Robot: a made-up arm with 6 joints.
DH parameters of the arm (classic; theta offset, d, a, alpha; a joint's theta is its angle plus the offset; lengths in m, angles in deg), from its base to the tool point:
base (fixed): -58.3 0 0.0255 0
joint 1: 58.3 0.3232 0.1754 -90
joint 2: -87.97 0 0.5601 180
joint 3: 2.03 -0.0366 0.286 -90
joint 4: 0 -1.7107 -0.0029 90
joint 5: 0 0.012 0.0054 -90
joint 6: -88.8 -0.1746 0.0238 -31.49
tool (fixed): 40.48 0.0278 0 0
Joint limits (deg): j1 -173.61..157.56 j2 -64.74..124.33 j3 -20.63..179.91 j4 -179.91..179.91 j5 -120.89..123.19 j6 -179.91..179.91
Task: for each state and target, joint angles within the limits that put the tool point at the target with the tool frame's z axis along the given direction. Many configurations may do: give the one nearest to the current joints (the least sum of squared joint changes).
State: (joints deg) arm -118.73 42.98 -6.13 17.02 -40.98 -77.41
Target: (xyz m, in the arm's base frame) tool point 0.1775 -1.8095 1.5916 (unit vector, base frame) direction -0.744 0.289 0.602
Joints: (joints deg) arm -86.30 -0.67 18.76 -17.23 -70.34 -70.99
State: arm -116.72 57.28 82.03 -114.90 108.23 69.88
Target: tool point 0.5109 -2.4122 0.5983 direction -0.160 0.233 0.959
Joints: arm -77.53 76.23 76.57 -153.72 75.64 83.71
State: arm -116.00 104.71 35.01 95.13 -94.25 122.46
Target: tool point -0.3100 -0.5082 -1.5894 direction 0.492 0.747 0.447
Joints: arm -117.87 103.53 -4.18 146.46 -94.54 114.07
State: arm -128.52 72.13 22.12 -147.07 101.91 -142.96
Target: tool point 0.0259 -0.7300 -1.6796 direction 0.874 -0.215 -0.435
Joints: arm -83.79 116.54 21.96 -135.44 92.24 -137.25
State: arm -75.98 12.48 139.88 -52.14 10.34 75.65
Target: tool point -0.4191 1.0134 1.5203 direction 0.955 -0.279 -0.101
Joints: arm -69.09 37.49 179.91 -31.92 53.32 84.86
